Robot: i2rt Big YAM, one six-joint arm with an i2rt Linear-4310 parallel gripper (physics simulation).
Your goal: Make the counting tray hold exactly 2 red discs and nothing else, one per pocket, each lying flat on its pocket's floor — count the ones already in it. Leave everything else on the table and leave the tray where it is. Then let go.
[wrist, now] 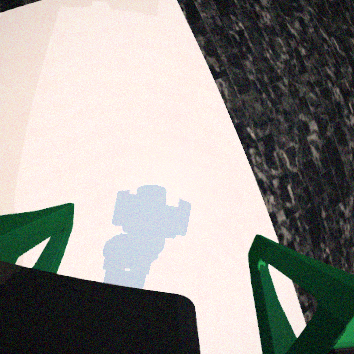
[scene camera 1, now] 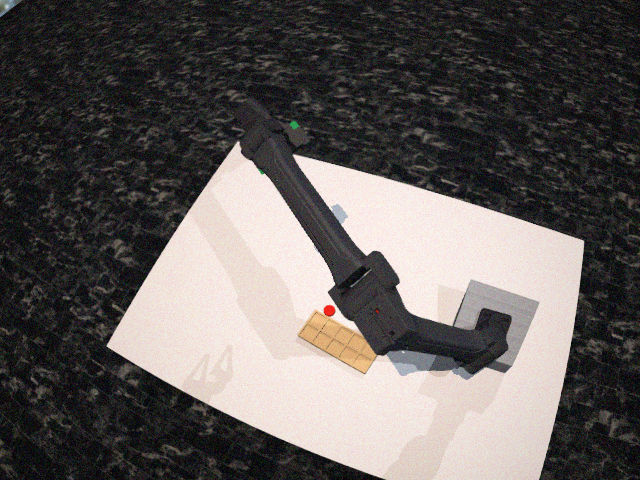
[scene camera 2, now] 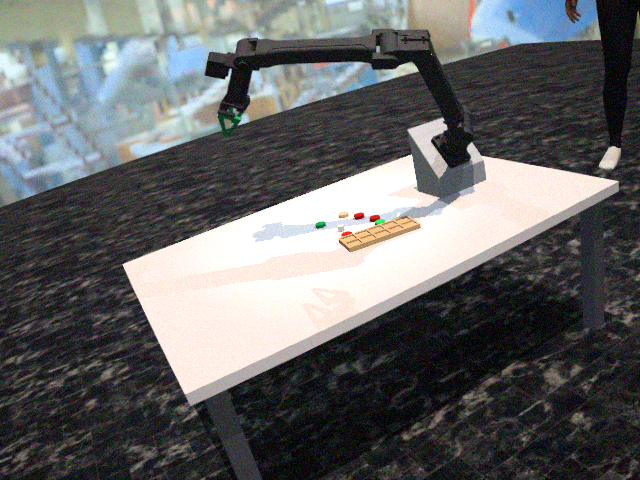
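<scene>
My gripper is open and empty, high above the table's far-left end, well away from the tray. The wooden counting tray has two rows of pockets; no disc shows in them. The arm hides one corner in scene camera 1. A red disc lies on the table beside the tray's left end. In scene camera 2, two more red discs, one farther back and another nearer the tray, lie behind it. No disc shows in the wrist view.
In scene camera 2, a bright green disc lies close behind the tray. A darker green disc, a tan disc and a small white piece lie left of it. The grey arm base stands at the right.
</scene>
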